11 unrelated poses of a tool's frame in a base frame.
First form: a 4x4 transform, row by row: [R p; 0 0 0 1], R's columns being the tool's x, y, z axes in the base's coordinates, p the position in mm. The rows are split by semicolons.
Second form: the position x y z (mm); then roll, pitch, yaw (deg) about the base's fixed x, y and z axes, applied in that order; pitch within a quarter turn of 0, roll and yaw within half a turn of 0. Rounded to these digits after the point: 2 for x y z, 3 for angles.
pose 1, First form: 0.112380, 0.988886, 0.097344, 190.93; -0.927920, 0.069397, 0.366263, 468.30; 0.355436, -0.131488, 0.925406, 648.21; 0, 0, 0, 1
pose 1, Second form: 190.93, 468.30, 648.21, -8.087, -20.820, -83.095
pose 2, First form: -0.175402, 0.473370, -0.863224, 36.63; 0.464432, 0.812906, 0.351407, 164.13; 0.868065, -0.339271, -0.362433, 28.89; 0, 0, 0, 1
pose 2, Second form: 36.63, 164.13, 28.89, -136.891, -60.235, 110.690
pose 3, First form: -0.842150, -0.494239, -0.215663, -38.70; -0.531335, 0.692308, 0.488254, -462.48; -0.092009, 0.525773, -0.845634, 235.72; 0, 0, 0, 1
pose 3, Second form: -38.70, -462.48, 235.72, 148.129, 5.279, -147.751
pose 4, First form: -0.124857, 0.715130, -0.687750, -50.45; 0.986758, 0.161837, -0.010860, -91.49; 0.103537, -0.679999, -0.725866, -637.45; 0, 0, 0, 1
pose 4, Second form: -50.45, -91.49, -637.45, -136.869, -5.943, 97.211
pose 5, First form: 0.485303, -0.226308, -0.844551, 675.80; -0.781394, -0.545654, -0.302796, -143.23; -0.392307, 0.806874, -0.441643, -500.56; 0, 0, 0, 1
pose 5, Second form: 675.80, -143.23, -500.56, 118.694, 23.098, -58.157
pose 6, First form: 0.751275, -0.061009, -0.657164, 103.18; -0.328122, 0.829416, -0.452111, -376.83; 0.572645, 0.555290, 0.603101, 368.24; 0, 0, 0, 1
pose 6, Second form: 103.18, -376.83, 368.24, 42.637, -34.935, -23.593
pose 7, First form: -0.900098, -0.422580, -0.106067, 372.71; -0.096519, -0.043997, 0.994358, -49.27; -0.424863, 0.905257, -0.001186, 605.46; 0, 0, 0, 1
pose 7, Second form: 372.71, -49.27, 605.46, 90.075, 25.142, -173.879
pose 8, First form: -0.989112, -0.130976, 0.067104, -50.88; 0.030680, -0.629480, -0.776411, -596.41; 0.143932, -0.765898, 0.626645, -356.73; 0, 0, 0, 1
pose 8, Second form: -50.88, -596.41, -356.73, -50.711, -8.275, 178.223
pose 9, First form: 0.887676, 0.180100, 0.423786, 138.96; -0.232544, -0.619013, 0.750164, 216.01; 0.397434, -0.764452, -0.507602, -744.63; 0, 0, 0, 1
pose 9, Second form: 138.96, 216.01, -744.63, -123.584, -23.418, -14.680
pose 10, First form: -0.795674, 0.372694, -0.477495, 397.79; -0.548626, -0.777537, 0.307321, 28.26; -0.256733, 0.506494, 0.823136, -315.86; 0, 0, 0, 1
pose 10, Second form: 397.79, 28.26, -315.86, 31.605, 14.876, -145.413
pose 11, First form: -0.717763, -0.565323, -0.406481, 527.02; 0.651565, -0.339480, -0.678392, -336.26; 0.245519, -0.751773, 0.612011, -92.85; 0, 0, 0, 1
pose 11, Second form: 527.02, -336.26, -92.85, -50.851, -14.212, 137.768
